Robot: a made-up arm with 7 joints.
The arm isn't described. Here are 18 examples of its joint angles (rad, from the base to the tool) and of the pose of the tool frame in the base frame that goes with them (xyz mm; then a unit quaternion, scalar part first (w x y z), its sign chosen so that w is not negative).
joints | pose
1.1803 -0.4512 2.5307 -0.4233 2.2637 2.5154 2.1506 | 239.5 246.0 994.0 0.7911 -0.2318 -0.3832 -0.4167
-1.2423 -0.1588 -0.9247 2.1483 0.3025 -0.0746 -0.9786 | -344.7 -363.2 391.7 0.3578 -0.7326 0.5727 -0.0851
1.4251 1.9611 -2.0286 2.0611 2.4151 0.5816 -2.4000 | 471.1 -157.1 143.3 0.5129 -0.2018 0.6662 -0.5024
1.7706 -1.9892 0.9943 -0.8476 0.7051 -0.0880 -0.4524 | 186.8 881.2 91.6 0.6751 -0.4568 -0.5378 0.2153
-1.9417 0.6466 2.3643 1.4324 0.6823 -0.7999 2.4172 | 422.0 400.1 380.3 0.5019 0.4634 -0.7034 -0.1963
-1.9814 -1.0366 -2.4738 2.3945 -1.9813 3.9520 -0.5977 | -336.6 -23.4 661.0 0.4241 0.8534 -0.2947 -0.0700
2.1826 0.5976 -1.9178 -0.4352 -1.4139 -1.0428 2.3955 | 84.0 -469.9 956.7 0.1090 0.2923 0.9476 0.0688
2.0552 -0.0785 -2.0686 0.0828 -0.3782 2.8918 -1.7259 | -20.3 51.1 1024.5 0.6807 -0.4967 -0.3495 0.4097
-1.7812 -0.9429 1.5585 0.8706 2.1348 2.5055 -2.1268 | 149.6 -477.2 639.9 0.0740 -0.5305 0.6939 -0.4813
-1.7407 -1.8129 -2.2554 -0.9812 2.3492 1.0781 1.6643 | -3.7 -736.1 -133.6 0.2448 -0.1269 0.9579 -0.0794
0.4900 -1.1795 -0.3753 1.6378 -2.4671 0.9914 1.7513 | 568.4 207.1 -26.6 0.3949 0.7256 0.4651 0.3183
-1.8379 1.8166 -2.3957 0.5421 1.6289 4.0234 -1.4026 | -162.4 694.3 35.4 0.5942 0.7030 -0.0354 0.3891
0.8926 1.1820 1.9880 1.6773 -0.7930 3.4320 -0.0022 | -476.2 -252.3 399.1 0.6091 0.7360 -0.2731 0.1129
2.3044 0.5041 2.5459 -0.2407 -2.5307 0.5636 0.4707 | 498.8 -113.6 1107.7 0.9307 -0.2438 -0.2451 -0.1194
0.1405 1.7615 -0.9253 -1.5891 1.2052 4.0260 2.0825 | -542.2 132.3 69.7 0.4497 0.2207 0.6585 -0.5617
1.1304 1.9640 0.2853 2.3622 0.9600 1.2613 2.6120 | -26.5 -258.6 547.2 0.7035 -0.3171 0.1921 0.6063
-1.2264 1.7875 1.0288 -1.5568 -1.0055 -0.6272 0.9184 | -602.2 145.5 35.2 0.4166 -0.1181 -0.3105 -0.8462
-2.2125 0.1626 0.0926 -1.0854 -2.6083 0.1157 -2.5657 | 356.2 453.8 816.6 0.0459 0.2322 -0.9107 -0.3385
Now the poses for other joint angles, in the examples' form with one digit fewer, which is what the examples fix.
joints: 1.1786 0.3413 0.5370 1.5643 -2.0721 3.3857 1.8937
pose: -132 58 891 0.408 0.047 -0.909 0.078
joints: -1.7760 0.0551 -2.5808 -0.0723 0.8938 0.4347 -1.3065
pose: -28 102 1235 0.585 0.247 -0.459 -0.621
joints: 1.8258 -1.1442 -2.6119 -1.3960 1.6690 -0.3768 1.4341
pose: -242 708 127 0.298 0.607 0.490 0.550
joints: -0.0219 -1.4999 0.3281 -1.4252 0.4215 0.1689 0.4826
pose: 502 -298 767 0.438 -0.606 0.139 -0.650
